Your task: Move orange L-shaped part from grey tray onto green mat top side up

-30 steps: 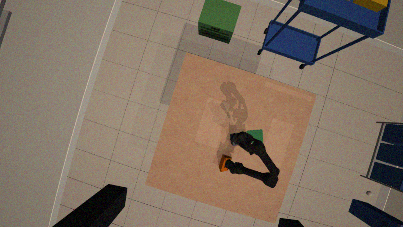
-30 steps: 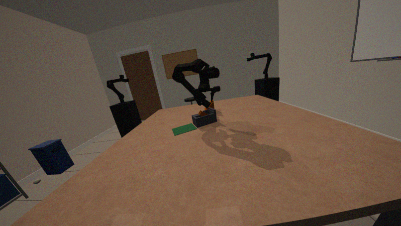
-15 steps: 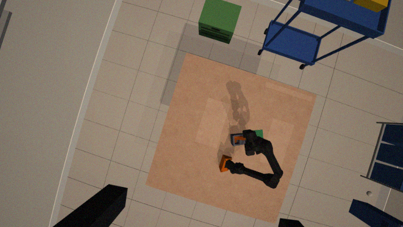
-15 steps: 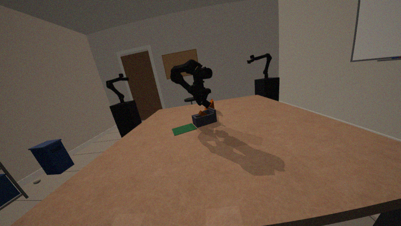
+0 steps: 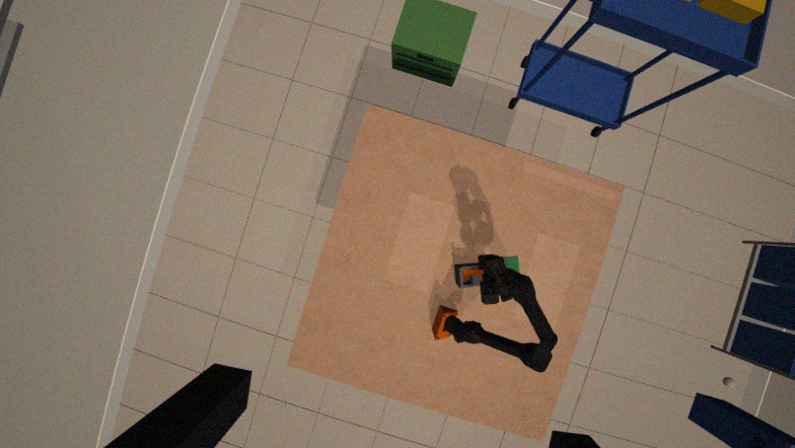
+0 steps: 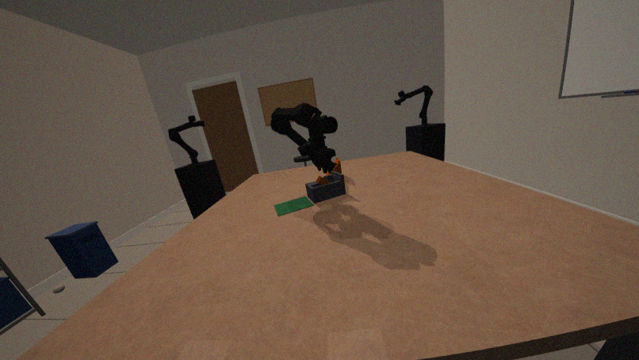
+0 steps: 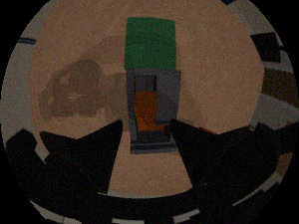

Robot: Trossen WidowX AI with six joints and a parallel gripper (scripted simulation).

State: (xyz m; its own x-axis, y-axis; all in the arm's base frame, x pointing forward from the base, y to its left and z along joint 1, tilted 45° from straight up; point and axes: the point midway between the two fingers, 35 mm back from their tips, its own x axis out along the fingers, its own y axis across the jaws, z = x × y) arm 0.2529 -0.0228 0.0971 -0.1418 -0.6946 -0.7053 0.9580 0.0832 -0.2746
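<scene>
Right now the orange L-shaped part is 7 cm below my gripper tip, 3 cm to the left of it and 2 cm behind it. The rest, counted from my gripper tip: green mat 15 cm to the right, 13 cm below, 2 cm ahead.
</scene>
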